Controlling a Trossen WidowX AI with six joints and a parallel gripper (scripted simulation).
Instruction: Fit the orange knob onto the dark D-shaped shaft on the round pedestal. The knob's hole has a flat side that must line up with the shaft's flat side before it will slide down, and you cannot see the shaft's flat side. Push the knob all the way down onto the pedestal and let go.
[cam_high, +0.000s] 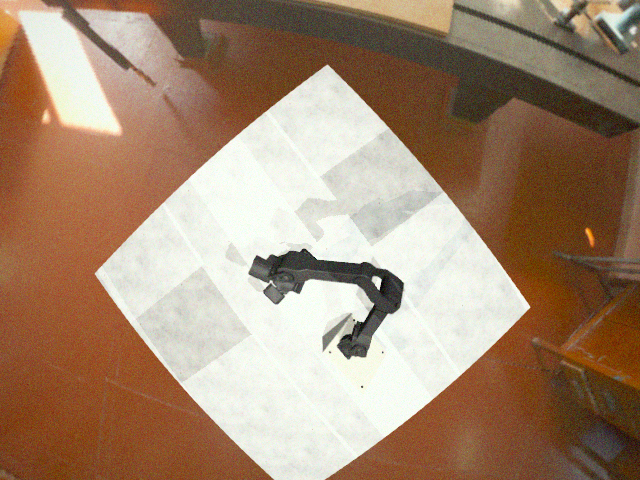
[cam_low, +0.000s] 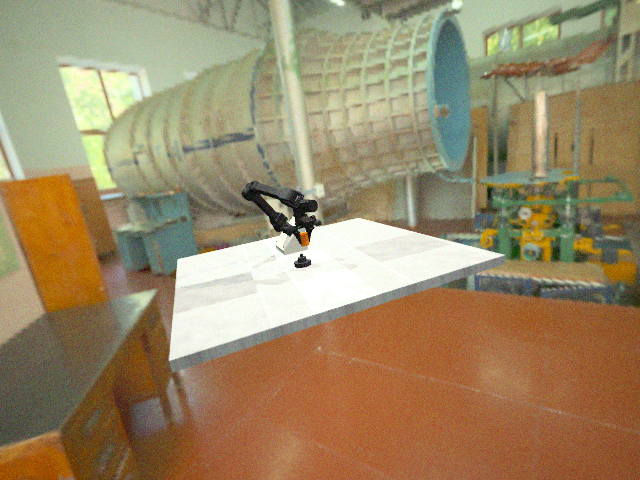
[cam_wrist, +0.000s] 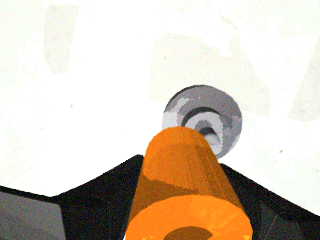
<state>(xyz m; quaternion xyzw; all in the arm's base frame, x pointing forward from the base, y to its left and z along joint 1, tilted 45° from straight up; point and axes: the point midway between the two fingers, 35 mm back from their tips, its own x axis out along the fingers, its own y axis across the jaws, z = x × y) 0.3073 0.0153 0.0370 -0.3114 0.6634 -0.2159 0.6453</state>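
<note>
Right now the pedestal is 70 mm below my gripper tip and 30 mm to the right of it. The rest, counted from my gripper tip: orange knob: 20 mm above.
</note>
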